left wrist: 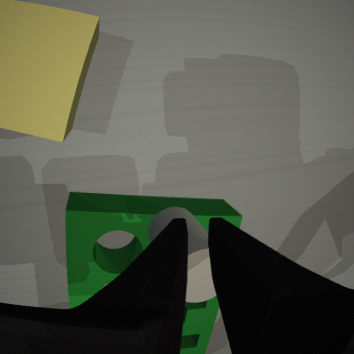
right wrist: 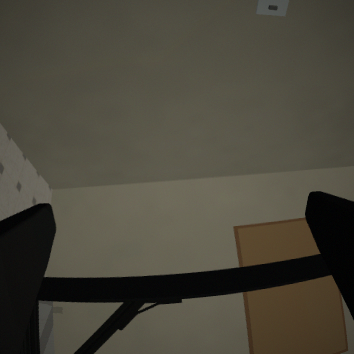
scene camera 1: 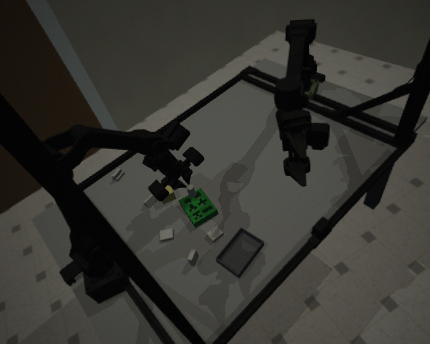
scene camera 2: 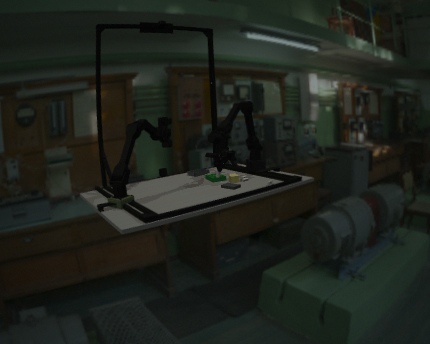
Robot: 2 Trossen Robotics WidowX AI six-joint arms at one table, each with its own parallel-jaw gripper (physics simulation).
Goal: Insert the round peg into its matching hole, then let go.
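The green hole board (scene camera 1: 206,218) (scene camera 2: 215,177) (left wrist: 84,225) lies on the table left of the middle. Its round hole (left wrist: 114,246) is empty. The grey round peg (scene camera 1: 190,191) (left wrist: 197,261) stands at the board's far corner, just to the right of the round hole in the left wrist view. My left gripper (scene camera 1: 188,184) (scene camera 2: 219,167) (left wrist: 196,229) is shut on the peg, one finger on each side. My right gripper (scene camera 1: 299,177) (scene camera 2: 165,136) (right wrist: 182,211) is open and empty, high above the table's far side.
A yellow block (scene camera 1: 170,191) (scene camera 2: 234,177) (left wrist: 38,70) lies just beside the board under the left arm. A dark tray (scene camera 1: 224,263) (scene camera 2: 231,185) lies nearer the front. Small white blocks (scene camera 1: 166,234) (scene camera 1: 214,234) (scene camera 1: 192,256) lie between the two, and another white block (scene camera 1: 118,174) lies at the left edge.
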